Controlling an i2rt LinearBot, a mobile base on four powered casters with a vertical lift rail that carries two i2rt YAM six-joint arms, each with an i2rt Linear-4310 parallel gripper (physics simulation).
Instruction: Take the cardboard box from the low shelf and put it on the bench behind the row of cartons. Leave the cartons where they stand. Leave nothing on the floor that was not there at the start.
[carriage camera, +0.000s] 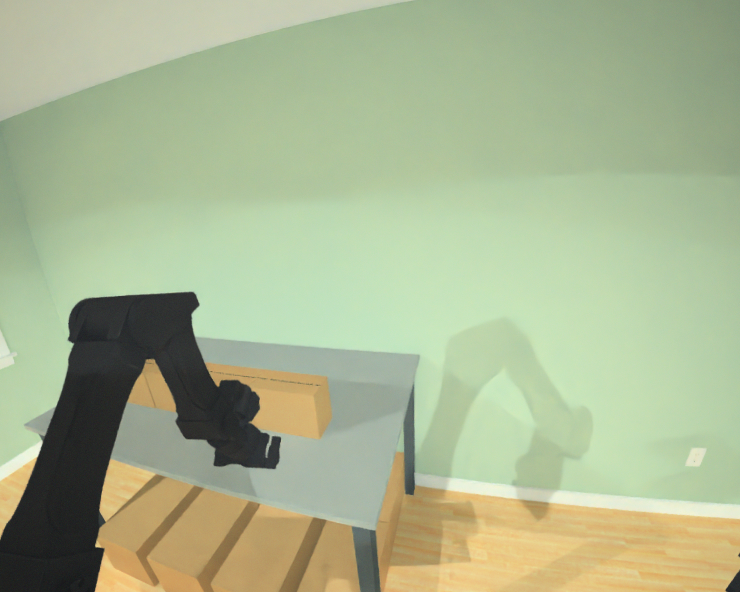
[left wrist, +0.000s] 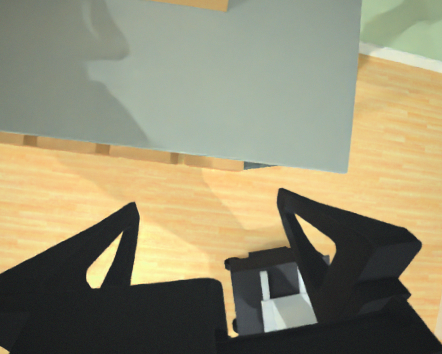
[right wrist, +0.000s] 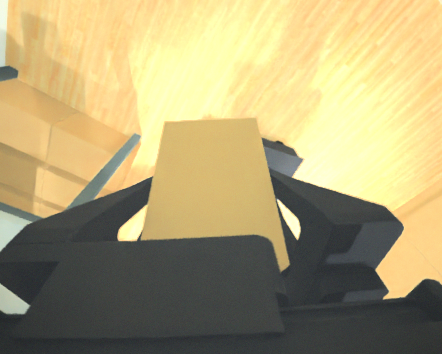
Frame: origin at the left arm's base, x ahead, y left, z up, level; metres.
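Where they show: left gripper, between the fingertips: (carriage camera: 258, 459) (left wrist: 208, 202); right gripper, between the fingertips: (right wrist: 213, 177).
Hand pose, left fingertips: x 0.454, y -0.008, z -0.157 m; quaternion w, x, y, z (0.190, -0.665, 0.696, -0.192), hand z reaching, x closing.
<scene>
Each offset is from my left fingertips to the top centre of the thing. Level surfaces: height alone.
The cardboard box {0.354 m back, 0.872 m right, 0.154 m up} (right wrist: 215, 150) is between the fingers of my right gripper (right wrist: 213, 177), which is shut on it. It is held above the floor, and its near end is hidden behind the gripper body. My left gripper (carriage camera: 275, 451) (left wrist: 208, 202) is open and empty, near the bench's front side. The row of cartons {0.390 m ahead, 0.033 m left, 0.037 m down} (carriage camera: 293, 410) (left wrist: 200, 4) stands on the grey bench {0.218 m down} (carriage camera: 364, 462) (left wrist: 240, 85); my left arm hides part of the row in the carriage view. A strip of bench top shows between the row and the wall. The low shelf does not show.
Large cartons (carriage camera: 271, 549) (left wrist: 140, 154) (right wrist: 25, 120) stand on the floor under the bench. A bench leg (carriage camera: 365, 558) (right wrist: 107, 172) stands at the front right corner. The green wall (carriage camera: 432, 246) is behind the bench. My base (left wrist: 247, 305) shows below the left gripper.
</scene>
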